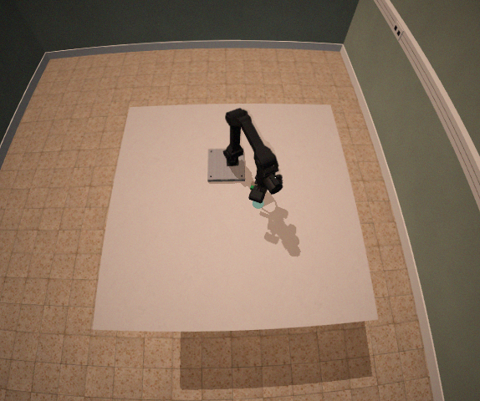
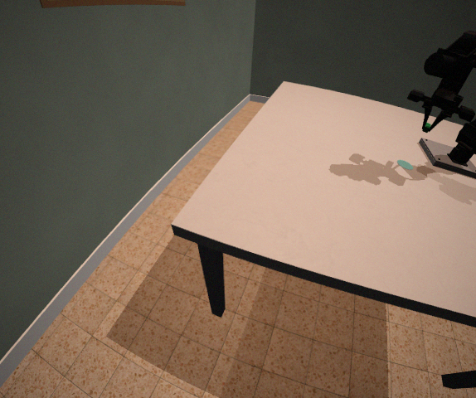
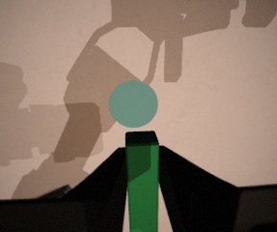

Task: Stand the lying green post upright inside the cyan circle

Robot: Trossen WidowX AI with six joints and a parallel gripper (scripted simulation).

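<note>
Now: hand 170 mm above the cyan circle. The rest, counted from my hand: green post: 30 mm below, 20 mm to the right, 10 mm behind.
</note>
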